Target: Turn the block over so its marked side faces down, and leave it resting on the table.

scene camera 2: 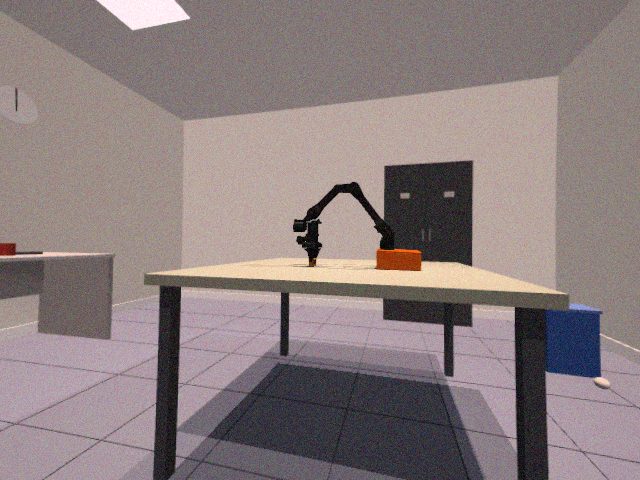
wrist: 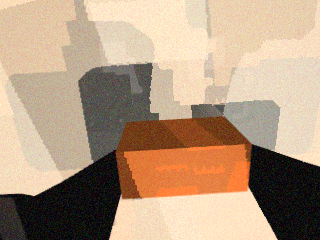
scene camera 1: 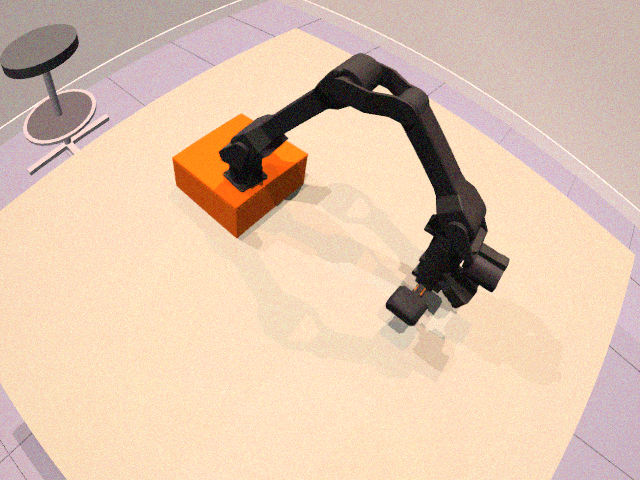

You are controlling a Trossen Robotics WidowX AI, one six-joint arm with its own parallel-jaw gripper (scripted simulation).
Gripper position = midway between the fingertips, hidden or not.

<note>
In view: the gripper (scene camera 1: pixel 415 300) and an orange block (wrist: pixel 196 156).
The gripper shows as well in the wrist view (wrist: pixel 180 154).
</note>
